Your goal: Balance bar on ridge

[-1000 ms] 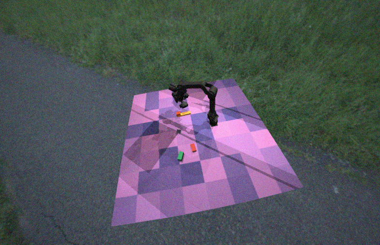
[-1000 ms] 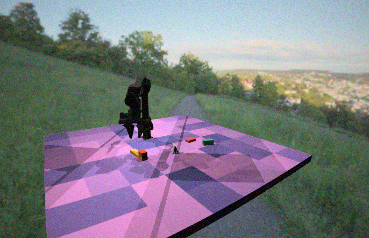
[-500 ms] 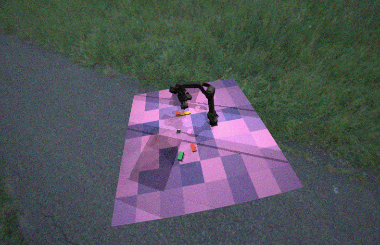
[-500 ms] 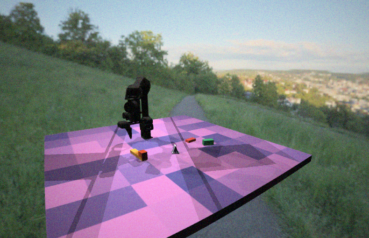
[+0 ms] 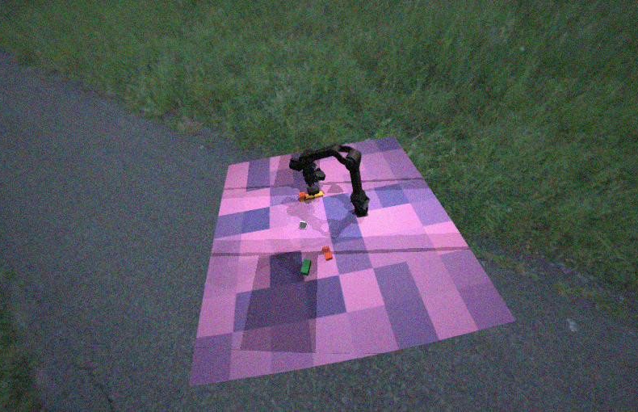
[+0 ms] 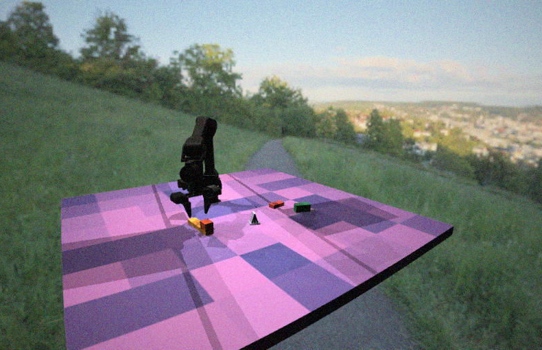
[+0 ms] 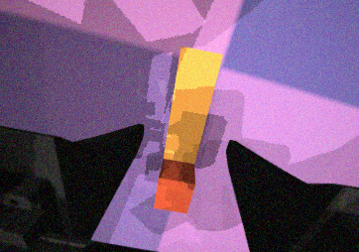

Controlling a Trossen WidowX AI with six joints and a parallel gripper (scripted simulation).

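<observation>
My gripper tip is now 40 mm short of the bar and 30 mm above it. From my gripper tip the other things lie so: green block 90 mm ahead, 440 mm to the left, 30 mm below; orange-red block 20 mm behind, 390 mm to the left, 40 mm below.
</observation>
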